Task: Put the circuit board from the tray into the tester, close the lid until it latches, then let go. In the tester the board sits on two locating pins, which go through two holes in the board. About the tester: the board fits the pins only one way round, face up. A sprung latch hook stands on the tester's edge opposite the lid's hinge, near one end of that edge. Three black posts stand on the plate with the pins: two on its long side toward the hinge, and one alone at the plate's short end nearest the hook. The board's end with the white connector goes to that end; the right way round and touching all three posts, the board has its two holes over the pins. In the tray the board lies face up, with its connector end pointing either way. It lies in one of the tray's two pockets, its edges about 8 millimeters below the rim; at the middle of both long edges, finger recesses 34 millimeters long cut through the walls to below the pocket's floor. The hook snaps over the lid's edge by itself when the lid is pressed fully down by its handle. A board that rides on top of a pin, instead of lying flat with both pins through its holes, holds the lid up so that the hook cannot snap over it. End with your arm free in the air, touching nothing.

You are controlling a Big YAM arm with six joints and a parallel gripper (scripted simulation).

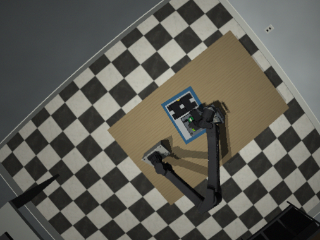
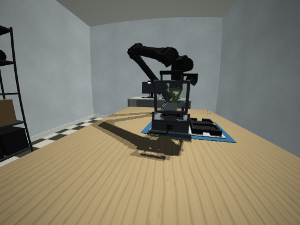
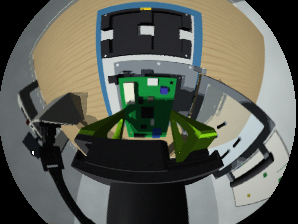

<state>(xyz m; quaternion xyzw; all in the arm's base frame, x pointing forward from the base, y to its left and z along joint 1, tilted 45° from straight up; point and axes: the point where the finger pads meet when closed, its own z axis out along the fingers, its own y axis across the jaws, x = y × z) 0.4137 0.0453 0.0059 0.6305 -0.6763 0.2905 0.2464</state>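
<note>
My gripper is now 10 mm short of the tester plate, 10 mm to the left of it and 70 mm above it. Round my hand: green circuit board right at my hand; clear lid 130 mm ahead, 30 mm to the right, 40 mm above.
</note>
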